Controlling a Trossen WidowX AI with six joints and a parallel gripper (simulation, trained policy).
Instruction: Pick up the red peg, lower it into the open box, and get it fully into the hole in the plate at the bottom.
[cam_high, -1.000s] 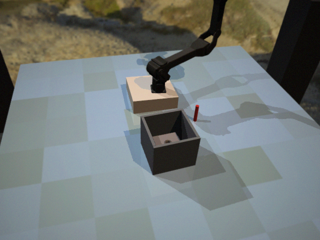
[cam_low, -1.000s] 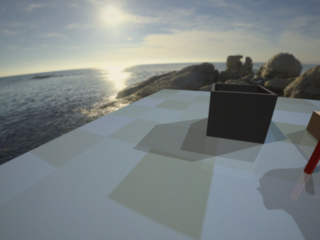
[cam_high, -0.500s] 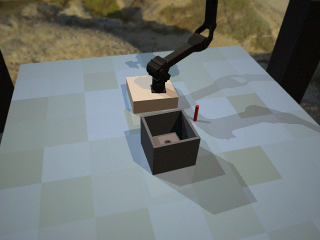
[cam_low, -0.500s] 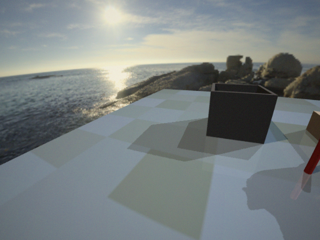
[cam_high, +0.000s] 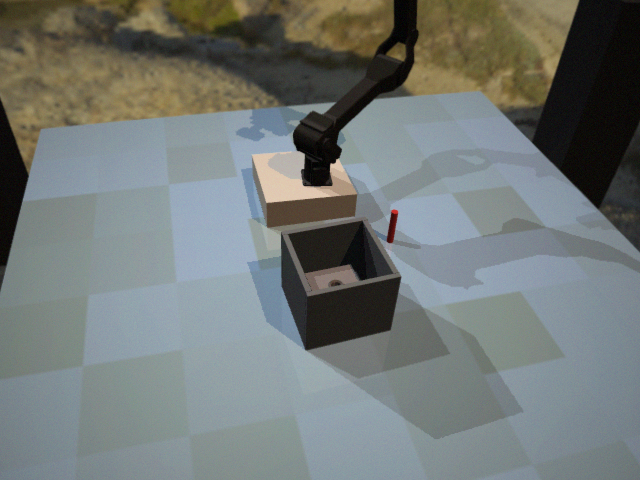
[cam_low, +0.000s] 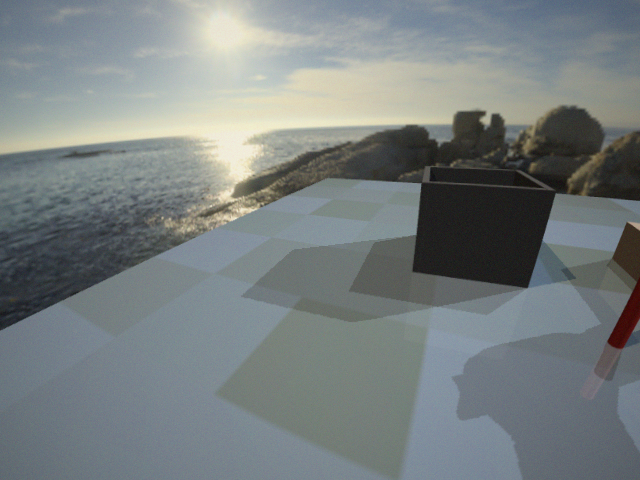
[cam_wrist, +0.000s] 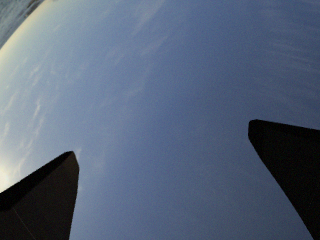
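Now: gripper tip 13 cm short of the red peg, 5 cm to the left of it and 58 cm above it. Also, from my gripper tip: grey plate 31 cm ahead, 19 cm to the right, 58 cm below.
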